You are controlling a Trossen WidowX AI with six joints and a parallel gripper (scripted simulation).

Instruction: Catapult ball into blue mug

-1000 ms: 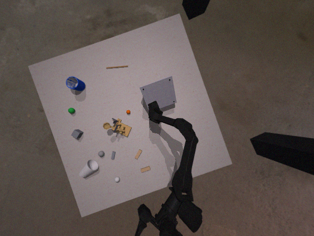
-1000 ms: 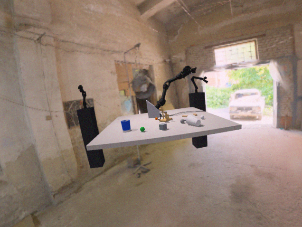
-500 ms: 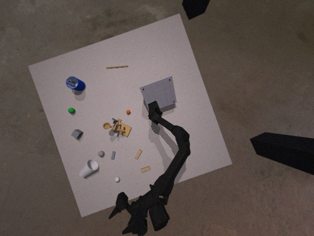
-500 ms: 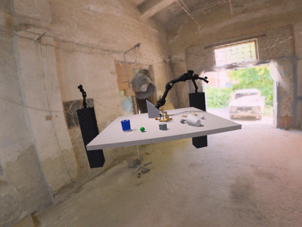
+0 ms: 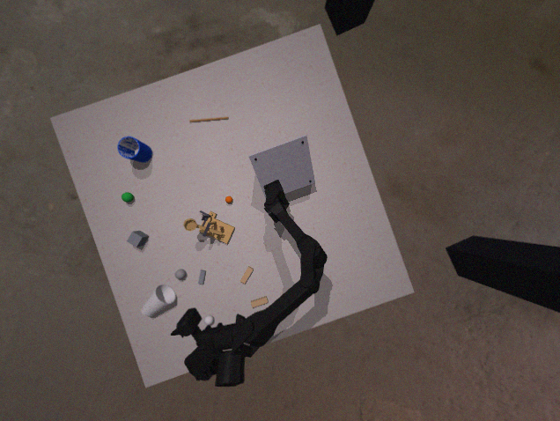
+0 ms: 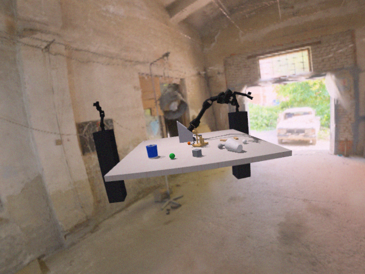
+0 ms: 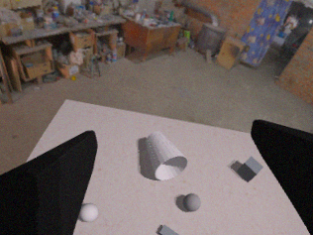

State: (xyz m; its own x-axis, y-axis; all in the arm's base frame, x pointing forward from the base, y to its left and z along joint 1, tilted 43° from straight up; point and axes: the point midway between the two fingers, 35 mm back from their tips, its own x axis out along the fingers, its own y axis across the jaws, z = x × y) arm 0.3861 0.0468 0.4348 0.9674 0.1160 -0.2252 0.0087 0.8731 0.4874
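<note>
The wooden catapult is 32 cm to the right of my gripper tip, 29 cm below it and 12 cm behind it. Also, from my gripper tip: white ball 35 cm below, 8 cm to the left, 7 cm ahead; small grey block 36 cm below, 11 cm to the right, 2 cm ahead; grey ball 34 cm below, 16 cm to the right, 10 cm ahead.
</note>
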